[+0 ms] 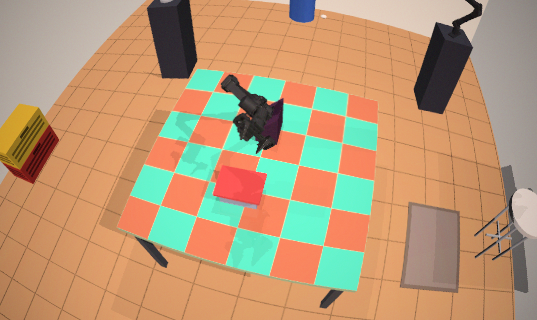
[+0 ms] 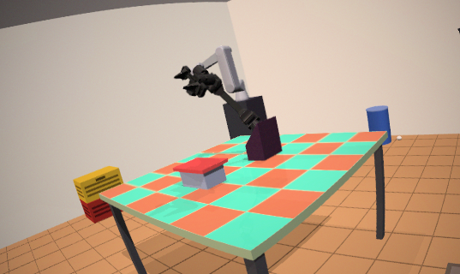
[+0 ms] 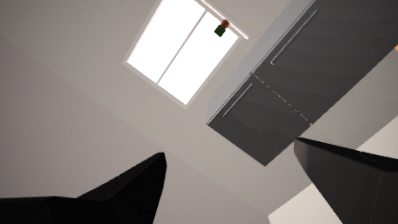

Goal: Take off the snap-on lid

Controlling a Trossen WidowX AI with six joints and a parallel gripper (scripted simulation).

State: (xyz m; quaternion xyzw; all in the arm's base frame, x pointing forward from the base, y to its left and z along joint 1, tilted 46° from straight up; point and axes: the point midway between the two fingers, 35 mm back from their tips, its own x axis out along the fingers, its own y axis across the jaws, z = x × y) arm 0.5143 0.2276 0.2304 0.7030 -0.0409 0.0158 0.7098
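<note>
The red lid is 41 cm below my gripper tip, 8 cm to the right of it and 8 cm behind it. The rest, counted from my gripper tip: grey storage box: 46 cm below, 8 cm to the right, 8 cm behind.
</note>
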